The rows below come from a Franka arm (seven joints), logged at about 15 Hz.
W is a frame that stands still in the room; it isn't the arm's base.
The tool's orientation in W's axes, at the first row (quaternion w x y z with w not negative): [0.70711, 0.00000, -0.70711, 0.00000]
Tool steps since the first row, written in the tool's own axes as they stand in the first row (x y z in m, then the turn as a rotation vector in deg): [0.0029, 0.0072, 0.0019, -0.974, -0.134, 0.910]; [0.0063, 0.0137, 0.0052, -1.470, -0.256, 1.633]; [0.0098, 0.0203, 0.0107, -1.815, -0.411, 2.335]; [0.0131, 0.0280, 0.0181, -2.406, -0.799, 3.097]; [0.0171, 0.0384, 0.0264, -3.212, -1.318, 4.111]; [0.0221, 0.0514, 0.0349, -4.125, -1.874, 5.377]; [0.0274, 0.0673, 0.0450, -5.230, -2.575, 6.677]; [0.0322, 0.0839, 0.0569, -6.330, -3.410, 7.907]
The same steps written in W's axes. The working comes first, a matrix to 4 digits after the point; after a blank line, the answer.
The tool's axes in the first row as the columns of a matrix, in W's axes (used below as rounded here):
[0.0000, 0.0000, -1.0000]
[0.0000, 1.0000, 0.0000]
[1.0000, 0.0000, 0.0000]

[-0.0019, 0.0072, 0.0029, -0.910, -0.134, -0.974]; [-0.0052, 0.0137, 0.0063, -1.633, -0.256, -1.470]; [-0.0107, 0.0203, 0.0098, -2.335, -0.411, -1.815]; [-0.0181, 0.0280, 0.0131, -3.097, -0.799, -2.406]; [-0.0264, 0.0384, 0.0171, -4.111, -1.318, -3.212]; [-0.0349, 0.0514, 0.0221, -5.377, -1.874, -4.125]; [-0.0450, 0.0673, 0.0274, -6.677, -2.575, -5.230]; [-0.0569, 0.0839, 0.0322, -7.907, -3.410, -6.330]
